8 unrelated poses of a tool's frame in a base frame.
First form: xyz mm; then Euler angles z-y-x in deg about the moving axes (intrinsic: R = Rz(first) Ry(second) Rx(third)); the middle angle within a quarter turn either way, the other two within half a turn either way.
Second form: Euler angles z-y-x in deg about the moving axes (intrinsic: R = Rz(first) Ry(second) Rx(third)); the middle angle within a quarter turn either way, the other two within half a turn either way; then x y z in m. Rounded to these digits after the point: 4 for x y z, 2 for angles.
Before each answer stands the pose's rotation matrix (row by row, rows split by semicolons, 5 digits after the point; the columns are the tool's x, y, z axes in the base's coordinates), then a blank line. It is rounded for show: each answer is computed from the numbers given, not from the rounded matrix.
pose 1, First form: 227.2 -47.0 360.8 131.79 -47.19 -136.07
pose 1, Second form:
-0.45287 0.19779 -0.86936; 0.50668 0.85941 -0.06841; 0.73361 -0.47147 -0.48942

131.79 -47.19 -136.07 0.2272 -0.0470 0.3608
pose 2, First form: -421.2 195.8 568.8 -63.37 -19.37 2.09
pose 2, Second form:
0.42286 0.88790 -0.18116; -0.84332 0.45874 0.27994; 0.33167 0.03441 0.94277

-63.37 -19.37 2.09 -0.4212 0.1958 0.5688
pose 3, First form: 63.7 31.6 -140.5 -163.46 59.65 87.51
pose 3, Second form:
-0.48437 -0.81410 -0.32036; -0.14385 -0.28709 0.94704; -0.86295 0.50480 0.02195

-163.46 59.65 87.51 0.0637 0.0316 -0.1405
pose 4, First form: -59.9 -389.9 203.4 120.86 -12.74 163.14
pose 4, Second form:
-0.50031 0.85433 0.14072; 0.83729 0.43599 0.32994; 0.22053 0.28289 -0.93346

120.86 -12.74 163.14 -0.0599 -0.3899 0.2034
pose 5, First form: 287.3 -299.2 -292.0 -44.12 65.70 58.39
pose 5, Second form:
0.29542 0.92209 -0.24995; -0.28648 -0.16408 -0.94393; -0.91140 0.35046 0.21569

-44.12 65.70 58.39 0.2873 -0.2992 -0.2920
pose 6, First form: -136.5 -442.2 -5.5 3.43 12.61 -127.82
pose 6, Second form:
0.97413 -0.13546 -0.18089; 0.05839 -0.62240 0.78052; -0.21831 -0.77089 -0.59839

3.43 12.61 -127.82 -0.1365 -0.4422 -0.0055
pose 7, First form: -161.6 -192.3 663.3 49.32 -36.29 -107.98
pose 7, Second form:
0.52540 0.60106 -0.60224; 0.61126 0.22572 0.75856; 0.59187 -0.76667 -0.24881

49.32 -36.29 -107.98 -0.1616 -0.1923 0.6633
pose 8, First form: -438.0 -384.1 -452.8 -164.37 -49.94 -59.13
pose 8, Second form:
-0.61979 -0.49441 0.60944; -0.17340 -0.67112 -0.72079; 0.76537 -0.55241 0.33022

-164.37 -49.94 -59.13 -0.4380 -0.3841 -0.4528
